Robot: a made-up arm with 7 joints. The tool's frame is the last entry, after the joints. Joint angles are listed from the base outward. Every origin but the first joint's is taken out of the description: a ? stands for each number. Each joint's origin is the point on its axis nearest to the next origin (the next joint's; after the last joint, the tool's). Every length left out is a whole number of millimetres.
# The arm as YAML. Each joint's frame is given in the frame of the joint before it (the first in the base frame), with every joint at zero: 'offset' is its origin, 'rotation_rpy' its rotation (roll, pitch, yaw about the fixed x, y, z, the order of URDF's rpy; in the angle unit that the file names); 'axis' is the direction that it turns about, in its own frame. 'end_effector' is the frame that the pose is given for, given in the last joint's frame.
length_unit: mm
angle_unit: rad
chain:
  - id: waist
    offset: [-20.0, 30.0, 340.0]
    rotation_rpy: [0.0, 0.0, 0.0]
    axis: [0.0, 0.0, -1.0]
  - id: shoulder
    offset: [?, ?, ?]
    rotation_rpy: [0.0, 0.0, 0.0]
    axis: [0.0, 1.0, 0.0]
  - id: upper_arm
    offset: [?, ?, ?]
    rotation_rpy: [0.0, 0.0, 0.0]
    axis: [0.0, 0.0, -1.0]
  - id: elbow
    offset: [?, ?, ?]
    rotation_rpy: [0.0, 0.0, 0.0]
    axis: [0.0, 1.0, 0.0]
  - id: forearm
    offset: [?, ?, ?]
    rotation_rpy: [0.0, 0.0, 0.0]
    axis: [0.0, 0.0, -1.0]
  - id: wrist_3
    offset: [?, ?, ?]
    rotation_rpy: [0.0, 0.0, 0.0]
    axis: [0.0, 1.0, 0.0]
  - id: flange
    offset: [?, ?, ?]
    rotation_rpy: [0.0, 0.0, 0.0]
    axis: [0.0, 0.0, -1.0]
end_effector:
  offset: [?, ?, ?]
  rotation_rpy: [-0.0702, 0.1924, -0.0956]
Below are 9 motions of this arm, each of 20 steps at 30 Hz.
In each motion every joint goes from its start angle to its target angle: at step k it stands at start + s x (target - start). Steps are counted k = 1, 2, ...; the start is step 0. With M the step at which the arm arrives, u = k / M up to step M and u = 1 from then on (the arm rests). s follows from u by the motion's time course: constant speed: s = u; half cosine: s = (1 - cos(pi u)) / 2; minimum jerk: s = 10 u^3 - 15 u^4 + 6 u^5.
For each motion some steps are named. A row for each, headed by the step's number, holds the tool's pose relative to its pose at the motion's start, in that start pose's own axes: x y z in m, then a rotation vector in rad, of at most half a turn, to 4 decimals.
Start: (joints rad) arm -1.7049 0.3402 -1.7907 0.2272 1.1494 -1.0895 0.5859
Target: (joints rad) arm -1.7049 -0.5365 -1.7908 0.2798 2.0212 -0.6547 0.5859
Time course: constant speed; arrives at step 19
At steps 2, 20:
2: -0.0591 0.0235 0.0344 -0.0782 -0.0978 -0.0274
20: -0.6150 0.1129 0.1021 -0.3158 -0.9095 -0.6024

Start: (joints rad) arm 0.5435 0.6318 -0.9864 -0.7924 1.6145 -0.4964 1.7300
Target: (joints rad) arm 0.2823 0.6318 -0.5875 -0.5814 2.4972 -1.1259 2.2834
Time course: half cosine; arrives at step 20
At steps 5, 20:
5: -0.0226 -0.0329 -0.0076 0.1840 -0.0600 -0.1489
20: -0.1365 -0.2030 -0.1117 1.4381 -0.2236 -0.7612

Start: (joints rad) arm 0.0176 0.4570 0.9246 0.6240 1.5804 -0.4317 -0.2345
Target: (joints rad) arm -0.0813 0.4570 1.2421 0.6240 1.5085 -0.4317 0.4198
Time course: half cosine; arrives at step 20
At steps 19, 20:
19: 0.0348 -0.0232 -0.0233 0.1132 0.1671 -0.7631
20: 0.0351 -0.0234 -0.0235 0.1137 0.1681 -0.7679

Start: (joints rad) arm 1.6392 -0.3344 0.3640 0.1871 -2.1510 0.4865 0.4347
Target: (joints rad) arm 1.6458 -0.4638 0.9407 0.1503 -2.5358 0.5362 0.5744
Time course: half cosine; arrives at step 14
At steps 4, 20:
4: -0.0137 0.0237 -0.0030 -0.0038 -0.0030 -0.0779
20: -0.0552 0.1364 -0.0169 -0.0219 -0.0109 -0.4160

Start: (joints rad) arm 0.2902 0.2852 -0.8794 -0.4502 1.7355 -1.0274 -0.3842
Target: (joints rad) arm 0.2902 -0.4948 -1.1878 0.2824 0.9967 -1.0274 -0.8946
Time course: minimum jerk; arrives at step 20
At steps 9, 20:
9: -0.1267 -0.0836 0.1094 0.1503 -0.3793 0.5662
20: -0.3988 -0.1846 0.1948 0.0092 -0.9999 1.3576

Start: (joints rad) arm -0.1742 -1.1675 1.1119 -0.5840 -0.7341 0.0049 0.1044
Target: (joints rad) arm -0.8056 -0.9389 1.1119 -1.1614 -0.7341 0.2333 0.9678
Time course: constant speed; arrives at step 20
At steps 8, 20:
8: 0.0597 -0.0490 -0.0562 0.0987 0.0843 -0.2508
20: 0.1225 -0.0988 -0.1636 0.2430 0.2090 -0.6253

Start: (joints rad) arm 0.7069 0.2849 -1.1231 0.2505 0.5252 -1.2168 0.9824
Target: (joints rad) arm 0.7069 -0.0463 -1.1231 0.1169 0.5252 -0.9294 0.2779
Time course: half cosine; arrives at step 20
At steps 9, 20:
9: -0.0757 -0.0232 0.0738 -0.0566 -0.0834 0.3197
20: -0.1885 -0.0704 0.1584 -0.1601 -0.1993 0.7502

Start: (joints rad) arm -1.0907 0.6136 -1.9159 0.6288 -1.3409 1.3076 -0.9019
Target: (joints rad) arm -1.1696 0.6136 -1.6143 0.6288 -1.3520 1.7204 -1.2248
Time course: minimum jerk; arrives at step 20
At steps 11, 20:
11: -0.0124 -0.0325 -0.0432 0.1508 -0.0011 0.2553
20: -0.0159 -0.0527 -0.0757 0.2536 -0.0212 0.4424

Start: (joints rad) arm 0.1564 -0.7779 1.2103 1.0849 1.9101 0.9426 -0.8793
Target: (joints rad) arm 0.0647 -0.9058 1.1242 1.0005 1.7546 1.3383 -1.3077
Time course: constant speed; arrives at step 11
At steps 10, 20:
10: 0.0698 -0.0135 0.0243 0.0113 0.3575 0.6327
20: 0.0773 -0.0134 0.0255 0.0198 0.3958 0.6908

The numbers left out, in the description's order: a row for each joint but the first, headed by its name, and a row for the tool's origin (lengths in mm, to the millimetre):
shoulder: 10.0 -10.0 0.0
upper_arm: 20.0 0.0 370.0
elbow: 20.0 -10.0 0.0
forearm: 10.0 0.0 330.0
wrist_3: 30.0 10.0 0.0
flange: 20.0 0.0 130.0
tool: -20.0 -10.0 0.0

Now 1 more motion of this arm.
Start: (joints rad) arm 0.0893 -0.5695 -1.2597 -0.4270 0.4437 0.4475 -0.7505
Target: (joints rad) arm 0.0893 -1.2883 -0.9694 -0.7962 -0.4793 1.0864 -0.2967
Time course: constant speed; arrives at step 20
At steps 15, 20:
15: -0.0038 0.4796 -0.2347 -0.7694 0.3133 -0.1902
20: 0.0156 0.5893 -0.3920 -1.0850 0.4054 -0.3916

